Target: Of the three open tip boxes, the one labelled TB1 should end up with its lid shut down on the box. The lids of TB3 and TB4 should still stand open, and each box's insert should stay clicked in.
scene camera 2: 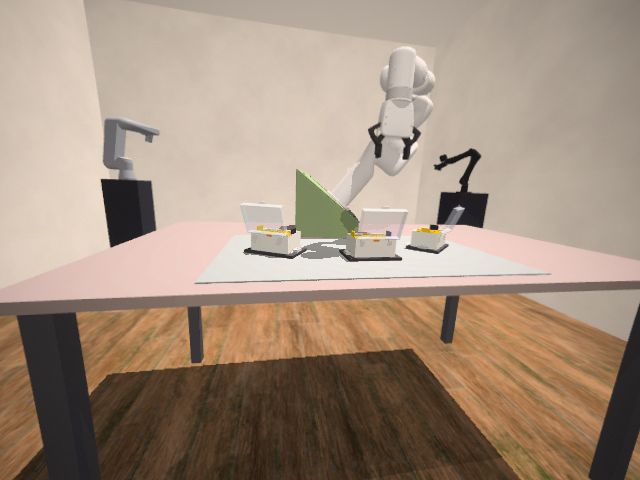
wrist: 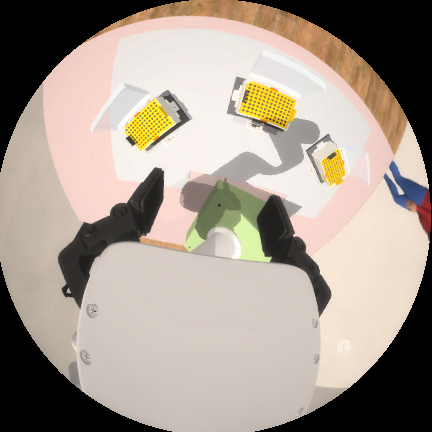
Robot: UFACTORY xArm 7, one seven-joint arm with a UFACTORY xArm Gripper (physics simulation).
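Where they show: gripper, between the fingertips: (scene camera 2: pixel 391 158) (wrist: pixel 215 194); arm's base, origin of its link: (scene camera 2: pixel 337 201) (wrist: pixel 223 243).
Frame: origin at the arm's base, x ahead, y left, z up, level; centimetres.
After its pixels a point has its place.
Three white tip boxes with yellow inserts and clear lids standing open are in view. The box at the scene view's left (scene camera 2: pixel 273 245) @(z -10.7, x 37.7, y -27.7 cm) (wrist: pixel 333 167) @(z -7.8, x 33.3, y -26.4 cm) has its lid (scene camera 2: pixel 263 217) @(z -2.5, x 40.3, y -30.3 cm) (wrist: pixel 359 165) @(z -2.8, x 39.6, y -30.9 cm) raised. The middle box (scene camera 2: pixel 371 250) @(z -10.8, x 44.0, y -0.9 cm) (wrist: pixel 267 105) has its lid (scene camera 2: pixel 382 222) @(z -2.5, x 47.6, y 0.0 cm) (wrist: pixel 287 72) @(z -2.6, x 47.3, y 0.5 cm) raised. The box at the scene view's right (scene camera 2: pixel 427 240) @(z -10.1, x 34.4, y 22.4 cm) (wrist: pixel 150 125) @(z -7.9, x 29.6, y 24.9 cm), left in the wrist view, has its lid (scene camera 2: pixel 454 219) @(z -2.6, x 38.3, y 28.1 cm) (wrist: pixel 117 107) @(z -3.2, x 35.0, y 31.1 cm) raised. The labels are too small to read. My gripper (scene camera 2: pixel 391 157) @(z 15.4, x 30.1, y 9.3 cm) (wrist: pixel 215 194) @(z 15.4, x 30.1, y 9.3 cm) is open and empty, high above and apart from the boxes.
The boxes stand on dark bases on a pale mat (scene camera 2: pixel 289 271) @(z -13.6, x 52.0, y -24.1 cm) (wrist: pixel 200 55) @(z -13.6, x 49.1, y 17.4 cm) on the pink table (scene camera 2: pixel 129 268) @(z -13.9, x 46.1, y -59.9 cm) (wrist: pixel 65 120) @(z -13.9, x 34.2, y 67.3 cm). A green wedge (scene camera 2: pixel 320 211) @(z -3.5, x 10.6, y -9.4 cm) (wrist: pixel 255 230) @(z 2.1, x 11.1, y -5.6 cm) carries my arm. A grey arm (scene camera 2: pixel 114 144) and a black arm (scene camera 2: pixel 473 161) stand beyond the table.
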